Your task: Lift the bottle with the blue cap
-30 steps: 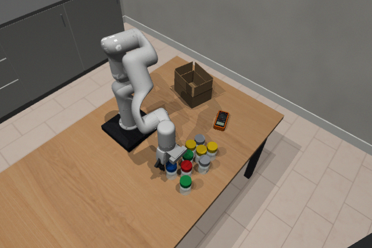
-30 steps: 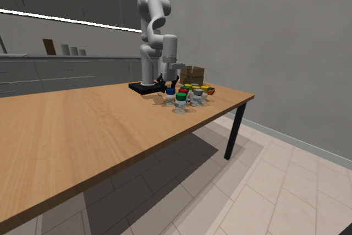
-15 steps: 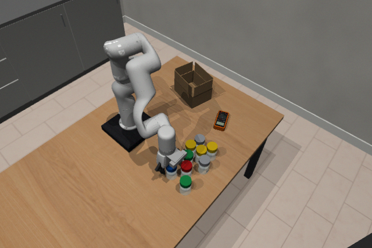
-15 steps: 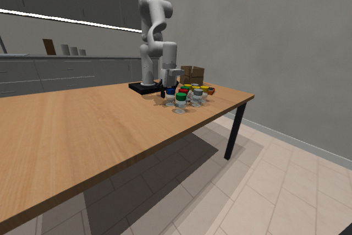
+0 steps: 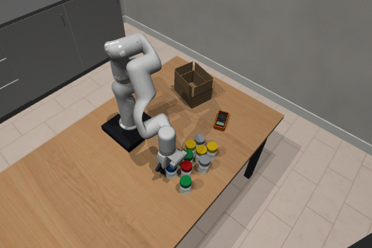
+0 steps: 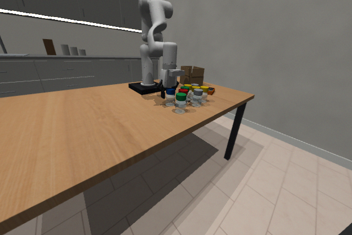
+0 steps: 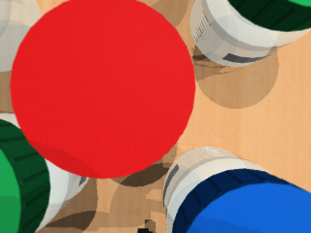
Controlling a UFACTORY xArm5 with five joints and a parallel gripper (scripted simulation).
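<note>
My gripper is now 20 mm short of the blue-capped bottle and 10 mm above it. Also, from my hand: orange multimeter: 450 mm to the left, 50 mm below, 10 mm behind; then red-capped bottle: 80 mm ahead, 50 mm to the left, 10 mm below.
</note>
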